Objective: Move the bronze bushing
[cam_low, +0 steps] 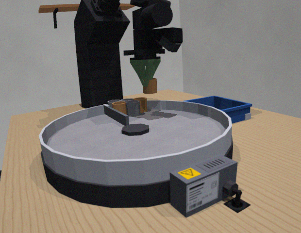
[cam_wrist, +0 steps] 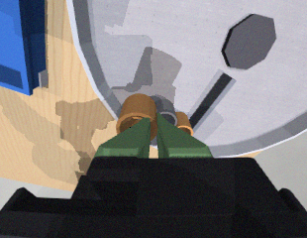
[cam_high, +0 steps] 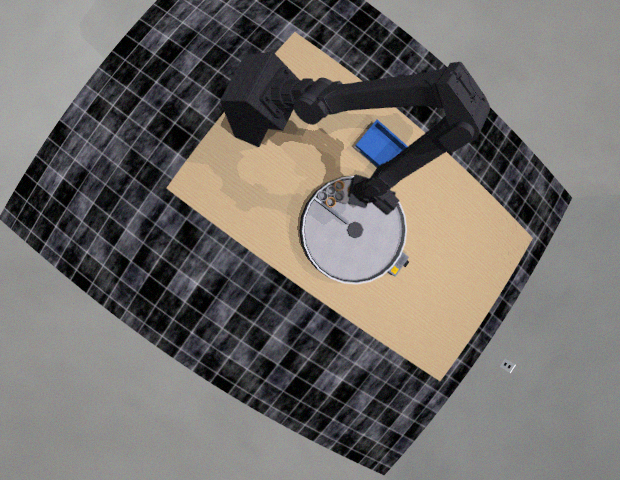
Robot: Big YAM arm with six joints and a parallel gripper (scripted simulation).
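Now: hand 1 cm short of the blue crate, 26 cm to the right of it and 12 cm above it.
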